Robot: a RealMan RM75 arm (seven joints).
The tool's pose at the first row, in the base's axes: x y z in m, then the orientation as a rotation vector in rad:
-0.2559, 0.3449, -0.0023, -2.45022, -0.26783, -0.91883
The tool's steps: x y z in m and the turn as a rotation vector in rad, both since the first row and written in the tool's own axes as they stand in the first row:
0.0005, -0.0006, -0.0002, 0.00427, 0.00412, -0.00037
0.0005, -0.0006, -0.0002, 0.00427, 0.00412, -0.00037
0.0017, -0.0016, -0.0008, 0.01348, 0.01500, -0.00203
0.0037, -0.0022, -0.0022, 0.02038, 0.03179, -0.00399
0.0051, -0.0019, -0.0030, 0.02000, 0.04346, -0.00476
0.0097, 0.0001, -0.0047, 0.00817, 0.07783, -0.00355
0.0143, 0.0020, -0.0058, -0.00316, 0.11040, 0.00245
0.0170, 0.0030, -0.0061, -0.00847, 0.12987, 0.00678
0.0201, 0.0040, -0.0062, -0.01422, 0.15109, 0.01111
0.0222, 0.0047, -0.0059, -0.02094, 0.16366, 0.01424
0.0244, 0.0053, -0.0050, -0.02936, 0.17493, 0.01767
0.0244, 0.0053, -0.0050, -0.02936, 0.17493, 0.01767
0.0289, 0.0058, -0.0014, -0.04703, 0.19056, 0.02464
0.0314, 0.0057, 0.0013, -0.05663, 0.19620, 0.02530
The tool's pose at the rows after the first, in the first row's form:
-0.2558, 0.3453, -0.0016, -2.44420, -0.26854, -0.92245
-0.2558, 0.3453, -0.0016, -2.44420, -0.26854, -0.92245
-0.2556, 0.3459, 0.0000, -2.43021, -0.27044, -0.93295
-0.2551, 0.3457, 0.0024, -2.41516, -0.26972, -0.95133
-0.2544, 0.3450, 0.0037, -2.40929, -0.26643, -0.96565
-0.2512, 0.3424, 0.0071, -2.40100, -0.24813, -1.01008
-0.2477, 0.3403, 0.0101, -2.39222, -0.22459, -1.05001
-0.2455, 0.3393, 0.0117, -2.38529, -0.21013, -1.07291
-0.2429, 0.3384, 0.0134, -2.37748, -0.19484, -1.09795
-0.2409, 0.3380, 0.0143, -2.37561, -0.18369, -1.11377
-0.2385, 0.3379, 0.0149, -2.37590, -0.17188, -1.12860
-0.2385, 0.3379, 0.0149, -2.37590, -0.17188, -1.12860
-0.2329, 0.3394, 0.0154, -2.38117, -0.15013, -1.15052
-0.2296, 0.3409, 0.0153, -2.38599, -0.14316, -1.16054

